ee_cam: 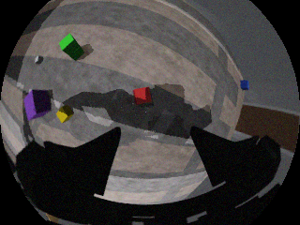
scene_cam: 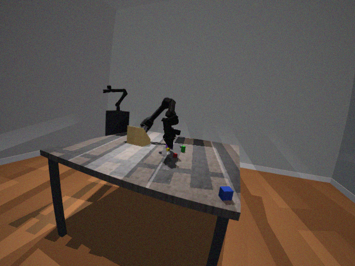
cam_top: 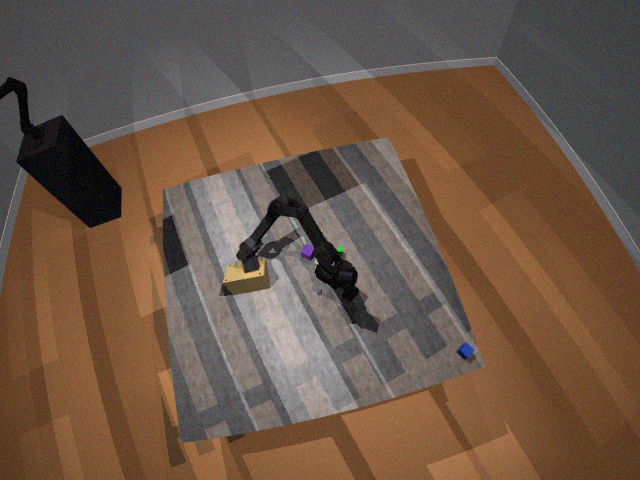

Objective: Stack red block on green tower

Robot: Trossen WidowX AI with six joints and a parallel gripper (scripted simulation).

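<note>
Now: the red block 30 mm ahead of my gripper tip, 30 mm to the left of it and 60 mm below it. Also, from my gripper tip: small yellow block (60 mm behind, 150 mm to the left, 60 mm below); purple block (80 mm behind, 230 mm to the left, 50 mm below); blue block (400 mm ahead, 420 mm to the right, 50 mm below).
</note>
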